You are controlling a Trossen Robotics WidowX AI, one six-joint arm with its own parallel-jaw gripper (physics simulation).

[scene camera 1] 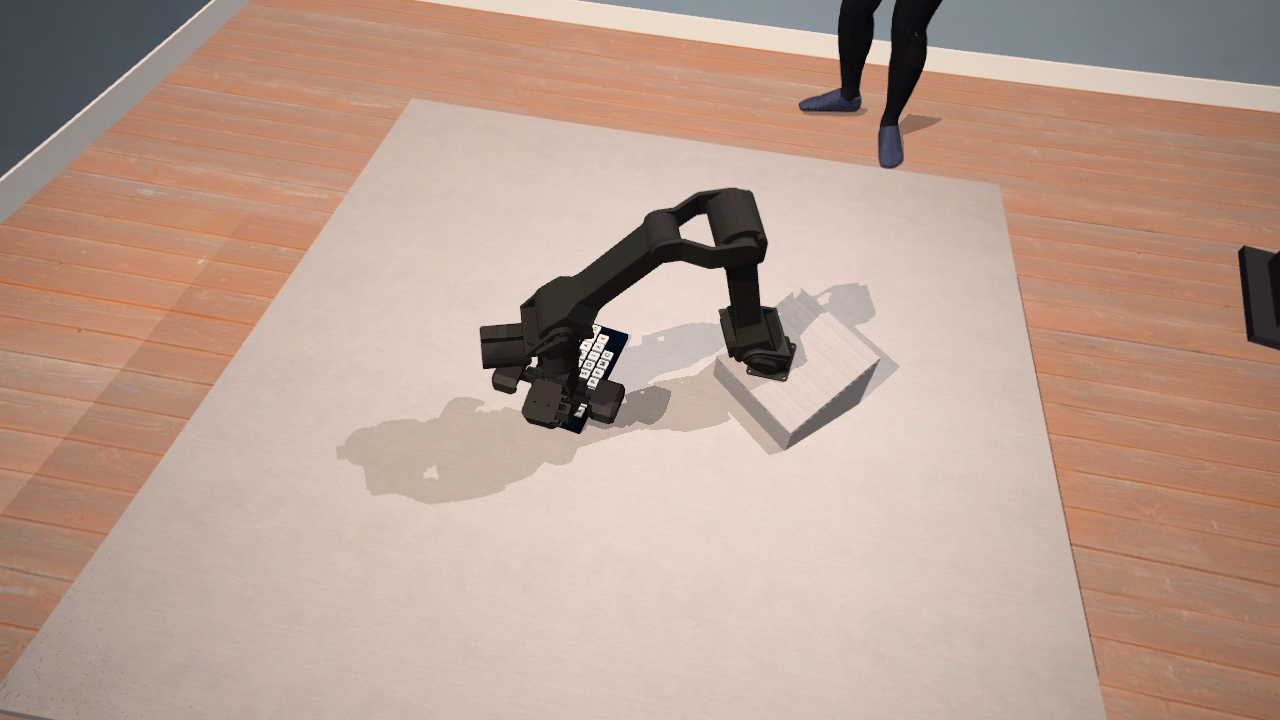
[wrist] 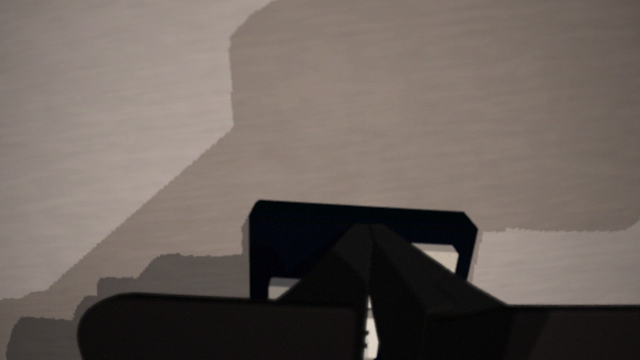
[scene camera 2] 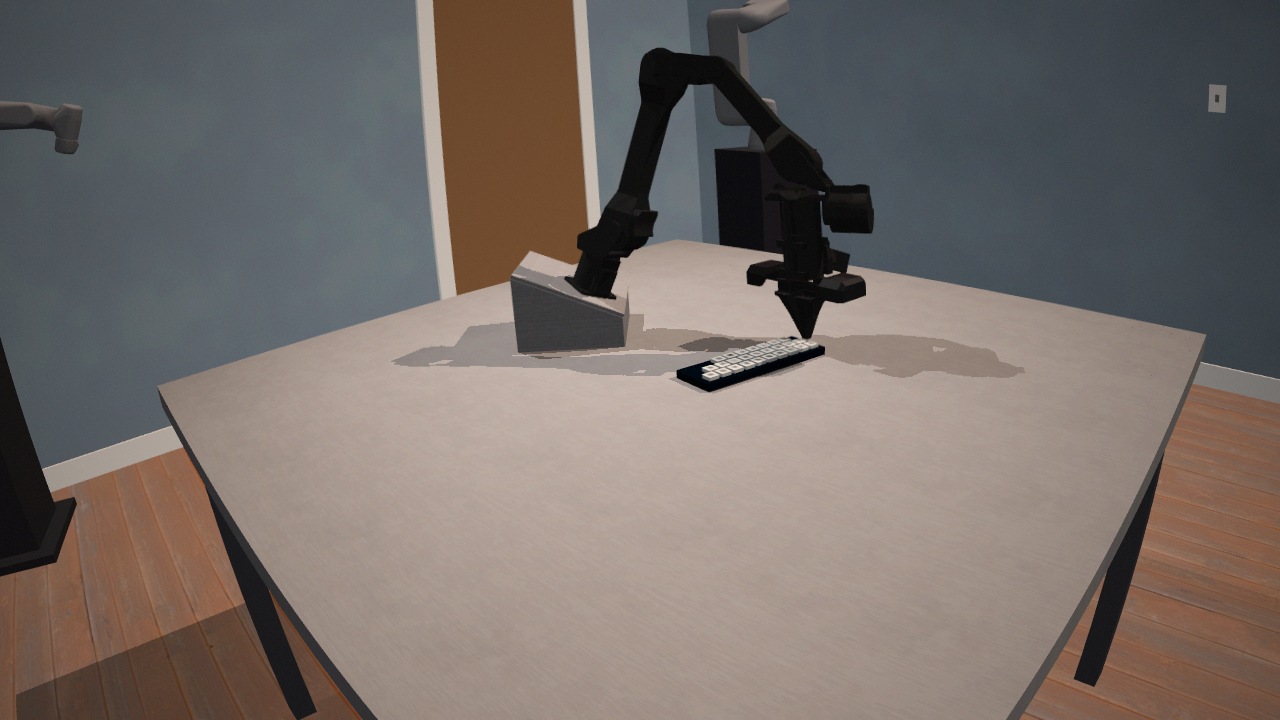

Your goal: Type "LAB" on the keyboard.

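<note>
I can see my gripper [scene camera 2: 806, 338], [scene camera 1: 559, 419], [wrist: 367, 238]. There is a dark blue keyboard [wrist: 287, 239] in view as well.
</note>
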